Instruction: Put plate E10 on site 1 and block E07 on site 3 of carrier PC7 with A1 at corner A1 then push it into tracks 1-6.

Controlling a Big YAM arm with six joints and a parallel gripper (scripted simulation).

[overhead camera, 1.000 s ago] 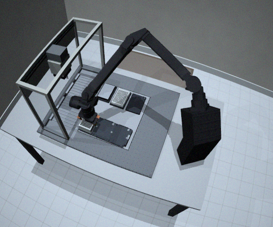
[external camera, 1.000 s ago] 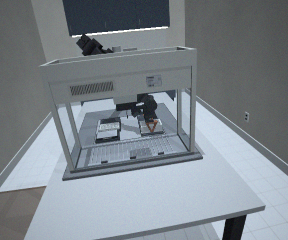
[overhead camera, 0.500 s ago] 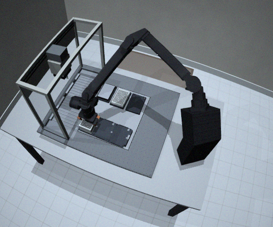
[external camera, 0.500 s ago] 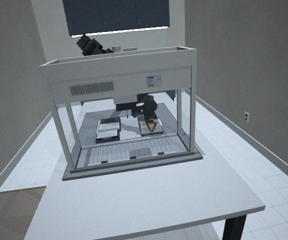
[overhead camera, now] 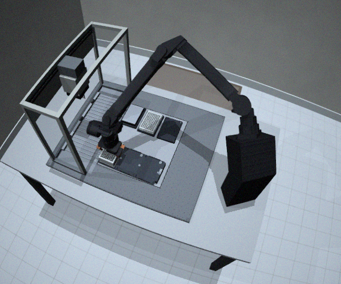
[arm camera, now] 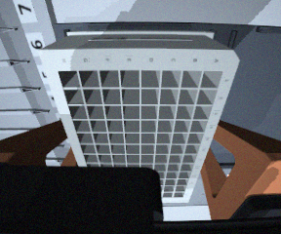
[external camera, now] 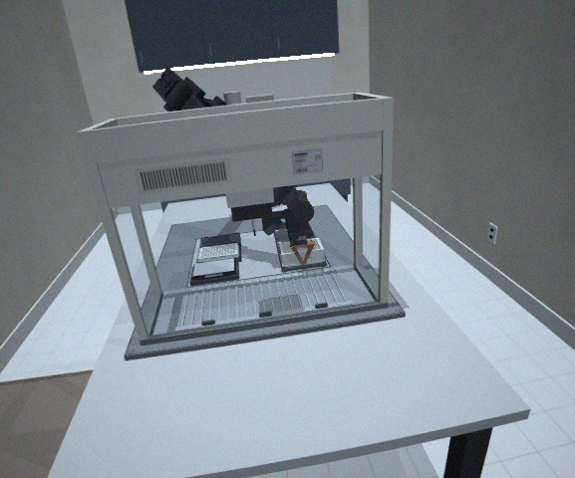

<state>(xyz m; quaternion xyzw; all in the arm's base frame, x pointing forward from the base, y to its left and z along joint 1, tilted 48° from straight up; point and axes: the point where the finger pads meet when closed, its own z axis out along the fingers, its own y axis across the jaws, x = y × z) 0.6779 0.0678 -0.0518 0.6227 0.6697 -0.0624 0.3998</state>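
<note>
My gripper is now 20 mm past the dark nest S3, 260 mm to the left of it and 20 mm above it. Round my hand: nest S1: 240 mm behind, 230 mm to the right, 20 mm below; dark carrier PC7: 100 mm behind, 10 mm to the left, 10 mm below.
</note>
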